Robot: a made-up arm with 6 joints.
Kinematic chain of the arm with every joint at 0, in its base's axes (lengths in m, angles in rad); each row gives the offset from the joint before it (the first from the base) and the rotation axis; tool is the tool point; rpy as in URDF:
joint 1: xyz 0 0 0.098 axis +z
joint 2: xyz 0 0 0 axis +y
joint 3: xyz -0.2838 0 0.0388 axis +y
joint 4: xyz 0.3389 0 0.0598 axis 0.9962 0 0.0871
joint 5: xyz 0 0 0 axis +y
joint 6: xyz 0.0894 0 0.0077 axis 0.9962 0 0.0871
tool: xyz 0 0 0 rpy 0 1.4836 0
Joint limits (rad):
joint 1: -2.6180..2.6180
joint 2: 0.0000..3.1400
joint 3: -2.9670..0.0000
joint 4: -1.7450..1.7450
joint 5: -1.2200..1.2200
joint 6: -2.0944..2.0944
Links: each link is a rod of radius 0.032 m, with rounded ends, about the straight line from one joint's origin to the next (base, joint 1, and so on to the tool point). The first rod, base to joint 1, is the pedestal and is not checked.
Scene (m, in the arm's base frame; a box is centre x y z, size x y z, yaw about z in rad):
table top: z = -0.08
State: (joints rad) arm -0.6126 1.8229 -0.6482 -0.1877 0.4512 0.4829
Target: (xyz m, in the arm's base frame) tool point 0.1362 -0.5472 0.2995
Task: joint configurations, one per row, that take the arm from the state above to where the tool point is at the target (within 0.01 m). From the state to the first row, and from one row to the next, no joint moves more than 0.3 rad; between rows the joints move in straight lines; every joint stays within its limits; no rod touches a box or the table.
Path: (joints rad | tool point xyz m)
1: -0.7897 1.8490 -0.9080 -0.1947 0.3815 0.4829 | 0.2722 -0.2837 0.0372
2: -0.9668 1.8752 -1.1678 -0.2017 0.3118 0.4829 | 0.2637 -0.3918 0.1107
3: -1.1439 1.9013 -1.4276 -0.2088 0.2420 0.4829 | 0.2155 -0.4846 0.2001
4: -1.3210 1.9274 -1.6874 -0.2158 0.1723 0.4829 | 0.1362 -0.5472 0.2995

